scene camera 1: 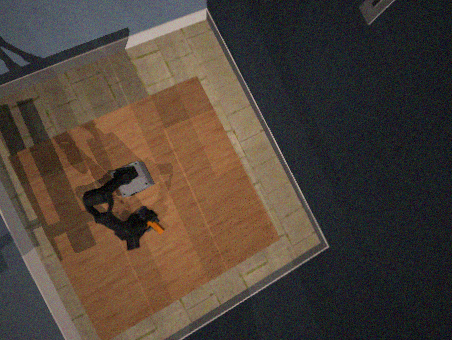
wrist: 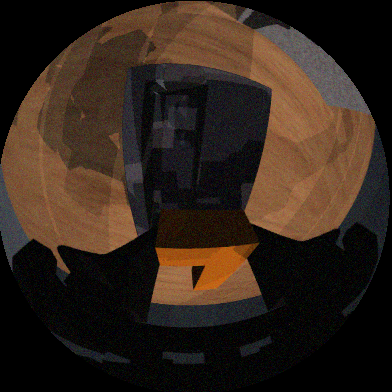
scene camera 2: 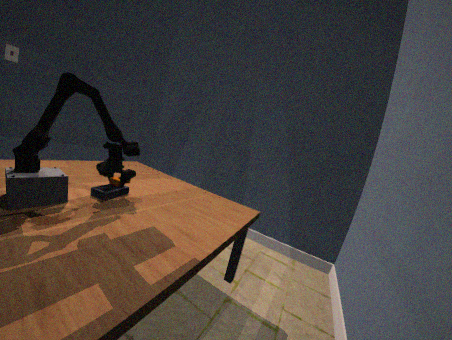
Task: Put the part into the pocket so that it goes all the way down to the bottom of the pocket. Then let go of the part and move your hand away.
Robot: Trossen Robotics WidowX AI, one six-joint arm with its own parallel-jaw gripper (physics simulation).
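Frame: origin at the arm's base, x ahead, y left, z up, level; centimetres.
Seen in the pictures: gripper, between the fingertips: (scene camera 1: pixel 151 223) (wrist: pixel 201 226) (scene camera 2: pixel 116 185); arm's base, origin of its link: (scene camera 1: pixel 131 173) (scene camera 2: pixel 26 170).
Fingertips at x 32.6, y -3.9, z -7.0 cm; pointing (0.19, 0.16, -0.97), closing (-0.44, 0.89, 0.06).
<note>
Pixels of each thing's top centre, then the offset from my fingertips to it. Level surfaces: height alone.
- orange L-shaped part, centre of its top: (wrist: pixel 199 282) (scene camera 2: pixel 123 177) (scene camera 1: pixel 153 228) dy +1.1, dx +3.2, dz +3.6 cm
- dark blue-grey block with the pocket, centre of its top: (wrist: pixel 193 177) (scene camera 2: pixel 111 187) (scene camera 1: pixel 145 219) dy -2.5, dx -3.7, dz +0.2 cm
- wooden table, height of its surface: dz -3.5 cm
The orange L-shaped part (scene camera 1: pixel 156 227) (scene camera 2: pixel 115 180) (wrist: pixel 220 264) is held between the fingers of my gripper (scene camera 1: pixel 152 221) (scene camera 2: pixel 118 181) (wrist: pixel 201 226), which is shut on it. The dark blue-grey block with the pocket (scene camera 2: pixel 110 193) (wrist: pixel 235 117) lies flat on the table. In scene camera 2 the part is low over the block's rear side. In the wrist view the part overlaps the block's near end, and the pocket opens beyond it in deep shadow. The near end of the pocket is hidden; whether part and block touch, I cannot tell. In scene camera 1 the block is hard to tell from the dark arm.
The grey base box (scene camera 1: pixel 142 179) (scene camera 2: pixel 37 190) (wrist: pixel 312 65) carries the black arm (scene camera 1: pixel 102 197) (scene camera 2: pixel 102 107) and stands beside the block. The wooden table (scene camera 1: pixel 220 200) (scene camera 2: pixel 200 210) has its edges well away from the block. Shadows cross the table.
</note>
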